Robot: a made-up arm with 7 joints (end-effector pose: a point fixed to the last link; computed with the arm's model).
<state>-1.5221 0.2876 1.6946 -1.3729 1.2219 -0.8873 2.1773</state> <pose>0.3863 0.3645 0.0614 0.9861 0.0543 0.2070</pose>
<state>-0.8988 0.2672 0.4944 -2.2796 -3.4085 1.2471 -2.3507</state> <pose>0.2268 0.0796 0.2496 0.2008 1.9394 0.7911</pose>
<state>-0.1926 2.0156 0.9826 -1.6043 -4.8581 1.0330 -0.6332</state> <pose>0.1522 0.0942 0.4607 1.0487 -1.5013 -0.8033</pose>
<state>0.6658 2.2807 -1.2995 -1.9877 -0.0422 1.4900 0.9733</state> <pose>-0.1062 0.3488 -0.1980 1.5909 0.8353 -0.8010</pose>
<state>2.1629 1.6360 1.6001 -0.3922 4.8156 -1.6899 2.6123</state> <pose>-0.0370 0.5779 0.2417 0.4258 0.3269 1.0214</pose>
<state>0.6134 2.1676 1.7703 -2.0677 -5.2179 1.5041 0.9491</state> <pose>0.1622 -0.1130 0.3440 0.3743 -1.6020 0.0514</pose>
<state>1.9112 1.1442 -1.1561 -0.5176 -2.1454 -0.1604 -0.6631</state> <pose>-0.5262 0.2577 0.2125 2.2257 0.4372 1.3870</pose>
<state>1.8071 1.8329 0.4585 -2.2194 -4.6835 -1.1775 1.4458</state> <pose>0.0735 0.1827 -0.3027 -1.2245 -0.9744 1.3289</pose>
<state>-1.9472 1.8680 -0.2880 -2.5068 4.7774 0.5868 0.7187</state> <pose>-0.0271 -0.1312 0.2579 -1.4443 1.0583 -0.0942</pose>
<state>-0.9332 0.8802 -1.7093 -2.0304 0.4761 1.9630 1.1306</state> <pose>0.2073 -0.1783 -0.2991 0.9414 -0.2069 -0.4456</pose>
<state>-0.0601 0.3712 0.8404 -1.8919 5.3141 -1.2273 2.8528</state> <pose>0.2770 0.3348 -0.0353 -1.3996 -1.4973 -0.0136</pose>
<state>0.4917 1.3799 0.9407 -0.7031 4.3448 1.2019 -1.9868</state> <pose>0.0639 0.6086 0.0331 -0.0203 3.1154 -0.3033</pose>
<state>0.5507 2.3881 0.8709 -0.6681 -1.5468 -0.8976 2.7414</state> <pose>0.3400 0.3122 0.4067 0.8817 -1.0308 -0.0213</pose>
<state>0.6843 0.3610 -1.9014 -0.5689 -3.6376 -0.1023 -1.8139</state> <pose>-0.4230 -0.0214 -0.4541 -0.4746 0.5897 -0.7178</pose>
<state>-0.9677 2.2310 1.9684 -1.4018 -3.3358 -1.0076 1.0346</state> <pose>-0.4600 0.1686 0.2019 2.0709 -0.3493 1.1651</pose>
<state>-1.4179 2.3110 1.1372 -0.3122 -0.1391 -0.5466 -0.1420</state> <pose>-0.3107 0.4758 0.2695 -1.7550 1.7034 -1.0341</pose>
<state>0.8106 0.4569 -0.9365 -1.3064 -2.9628 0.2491 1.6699</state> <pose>-0.1492 -0.0922 -0.5161 -0.0506 -0.8183 -1.7688</pose>
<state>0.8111 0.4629 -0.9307 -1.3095 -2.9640 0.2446 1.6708</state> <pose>-0.1483 -0.0885 -0.5165 -0.0468 -0.8101 -1.7733</pose>
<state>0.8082 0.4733 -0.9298 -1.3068 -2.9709 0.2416 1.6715</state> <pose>-0.1495 -0.0828 -0.5175 -0.0463 -0.8005 -1.7917</pose>
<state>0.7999 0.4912 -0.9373 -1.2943 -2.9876 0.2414 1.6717</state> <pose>-0.1544 -0.0735 -0.5195 -0.0515 -0.7882 -1.8337</pose>
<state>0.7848 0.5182 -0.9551 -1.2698 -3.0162 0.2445 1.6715</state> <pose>-0.1635 -0.0593 -0.5224 -0.0641 -0.7718 -1.9042</pose>
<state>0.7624 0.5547 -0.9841 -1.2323 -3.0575 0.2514 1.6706</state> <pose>-0.1764 -0.0388 -0.5259 -0.0858 -0.7500 -2.0051</pose>
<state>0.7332 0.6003 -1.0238 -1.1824 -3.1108 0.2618 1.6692</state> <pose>-0.1922 -0.0105 -0.5291 -0.1184 -0.7201 -2.1340</pose>
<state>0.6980 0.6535 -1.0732 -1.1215 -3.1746 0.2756 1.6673</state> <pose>-0.2088 0.0265 -0.5309 -0.1641 -0.6803 -2.2862</pose>
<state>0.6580 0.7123 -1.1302 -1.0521 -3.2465 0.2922 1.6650</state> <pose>-0.2240 0.0719 -0.5298 -0.2245 -0.6284 -2.4538</pose>
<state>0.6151 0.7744 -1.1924 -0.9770 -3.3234 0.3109 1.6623</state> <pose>-0.2355 0.1245 -0.5245 -0.3021 -0.5623 -2.6272</pose>
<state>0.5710 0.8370 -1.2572 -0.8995 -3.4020 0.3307 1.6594</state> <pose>-0.2418 0.1813 -0.5141 -0.3975 -0.4817 -2.7954</pose>
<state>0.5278 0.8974 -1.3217 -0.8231 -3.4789 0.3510 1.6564</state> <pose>-0.2424 0.2385 -0.4985 -0.5092 -0.3891 -2.9474</pose>
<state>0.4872 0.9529 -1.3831 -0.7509 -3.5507 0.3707 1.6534</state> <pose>-0.2380 0.2922 -0.4788 0.6276 0.2870 3.0538</pose>
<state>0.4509 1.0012 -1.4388 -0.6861 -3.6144 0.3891 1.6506</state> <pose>-0.2302 0.3391 -0.4572 0.6993 0.1749 2.9284</pose>
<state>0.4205 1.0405 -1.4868 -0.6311 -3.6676 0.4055 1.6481</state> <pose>-0.2213 0.3770 -0.4362 0.7630 0.0866 2.8220</pose>
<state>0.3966 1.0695 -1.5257 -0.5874 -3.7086 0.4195 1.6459</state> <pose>-0.2129 0.4051 -0.4182 0.8153 0.0227 2.7383</pose>
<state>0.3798 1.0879 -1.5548 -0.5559 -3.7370 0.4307 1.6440</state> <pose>-0.2066 0.4237 -0.4052 0.8544 -0.0172 2.6785</pose>
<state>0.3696 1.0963 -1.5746 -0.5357 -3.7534 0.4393 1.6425</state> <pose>-0.2030 0.4338 -0.3977 0.8802 -0.0359 2.6417</pose>
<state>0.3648 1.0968 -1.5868 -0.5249 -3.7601 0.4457 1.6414</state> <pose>-0.2020 0.4373 -0.3951 0.8948 -0.0377 2.6235</pose>
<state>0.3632 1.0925 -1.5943 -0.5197 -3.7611 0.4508 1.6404</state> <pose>-0.2025 0.4369 -0.3956 0.9025 -0.0294 2.6164</pose>
